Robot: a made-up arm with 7 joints. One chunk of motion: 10 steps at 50 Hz.
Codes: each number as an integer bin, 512 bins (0 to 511) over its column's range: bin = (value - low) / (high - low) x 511, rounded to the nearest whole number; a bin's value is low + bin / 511 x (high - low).
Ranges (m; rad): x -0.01..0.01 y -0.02..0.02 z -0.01..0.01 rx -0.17..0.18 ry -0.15..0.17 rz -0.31..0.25
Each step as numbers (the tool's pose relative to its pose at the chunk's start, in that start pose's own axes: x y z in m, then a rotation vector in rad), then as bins.
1 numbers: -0.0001 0.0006 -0.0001 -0.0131 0.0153 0.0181
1 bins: 253 263 253 229 264 299
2 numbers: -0.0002 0.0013 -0.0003 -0.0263 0.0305 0.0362
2 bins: 250 272 248 210 288 316
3 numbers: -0.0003 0.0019 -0.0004 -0.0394 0.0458 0.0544
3 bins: 248 280 245 191 313 333
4 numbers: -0.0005 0.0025 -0.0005 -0.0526 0.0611 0.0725
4 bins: 243 287 243 171 337 349
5 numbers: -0.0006 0.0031 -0.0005 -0.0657 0.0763 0.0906
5 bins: 240 295 243 152 361 366
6 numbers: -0.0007 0.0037 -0.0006 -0.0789 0.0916 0.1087
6 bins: 238 303 240 133 386 382
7 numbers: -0.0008 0.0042 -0.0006 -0.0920 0.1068 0.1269
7 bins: 235 309 240 114 410 399
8 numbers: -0.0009 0.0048 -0.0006 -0.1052 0.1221 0.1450
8 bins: 233 317 240 95 435 415
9 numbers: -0.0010 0.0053 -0.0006 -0.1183 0.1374 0.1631
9 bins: 230 323 240 75 459 432
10 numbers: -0.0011 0.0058 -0.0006 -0.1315 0.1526 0.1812
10 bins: 227 330 240 56 483 448
